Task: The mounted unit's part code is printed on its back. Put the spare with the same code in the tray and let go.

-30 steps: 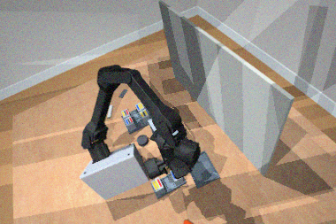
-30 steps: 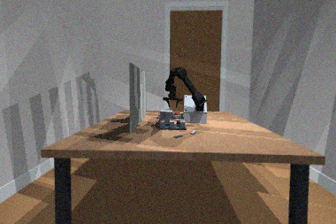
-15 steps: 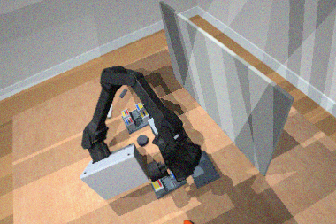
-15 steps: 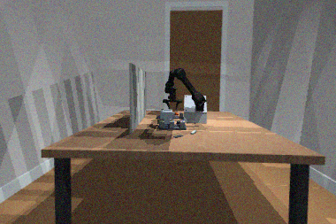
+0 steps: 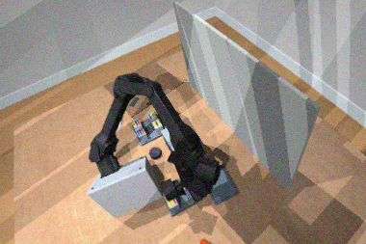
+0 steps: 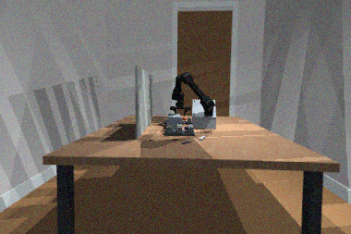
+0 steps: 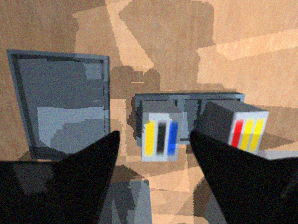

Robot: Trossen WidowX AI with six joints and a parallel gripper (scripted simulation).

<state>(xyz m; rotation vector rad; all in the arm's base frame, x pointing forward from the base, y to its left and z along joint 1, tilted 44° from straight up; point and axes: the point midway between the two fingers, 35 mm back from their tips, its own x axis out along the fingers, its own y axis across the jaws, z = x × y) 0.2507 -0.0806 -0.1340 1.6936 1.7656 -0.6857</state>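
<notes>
The grey spare is 1 cm behind my gripper tip and 1 cm below it. The rest, counted from my gripper tip: grey tray (10 cm ahead, 5 cm below); grey box (3 cm ahead, 20 cm to the left).
</notes>
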